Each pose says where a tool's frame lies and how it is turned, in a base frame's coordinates. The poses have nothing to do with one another.
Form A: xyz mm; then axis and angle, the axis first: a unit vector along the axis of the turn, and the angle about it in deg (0 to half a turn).
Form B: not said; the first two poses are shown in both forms.
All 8 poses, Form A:
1: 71, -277, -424, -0.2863, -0.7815, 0.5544, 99.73
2: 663, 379, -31, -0.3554, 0.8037, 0.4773, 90.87
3: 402, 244, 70, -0.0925, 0.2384, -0.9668, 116.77
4: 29, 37, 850, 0.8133, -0.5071, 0.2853, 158.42
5: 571, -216, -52, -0.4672, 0.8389, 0.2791, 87.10
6: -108, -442, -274, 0.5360, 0.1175, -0.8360, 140.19
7: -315, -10, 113, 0.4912, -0.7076, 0.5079, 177.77
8: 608, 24, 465, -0.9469, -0.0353, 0.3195, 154.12
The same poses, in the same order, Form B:
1: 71, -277, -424, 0.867, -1.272, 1.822
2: 663, 379, -31, -1.288, 0.683, 1.425
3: 402, 244, 70, 0.271, 0.350, -2.056
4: 29, 37, 850, 2.499, 0.264, 1.203
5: 571, -216, -52, -1.392, 0.795, 1.194
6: -108, -442, -274, 0.835, -0.800, -1.953
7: -315, -10, 113, 2.151, 0.491, 2.197
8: 608, 24, 465, -2.635, -0.631, 0.094
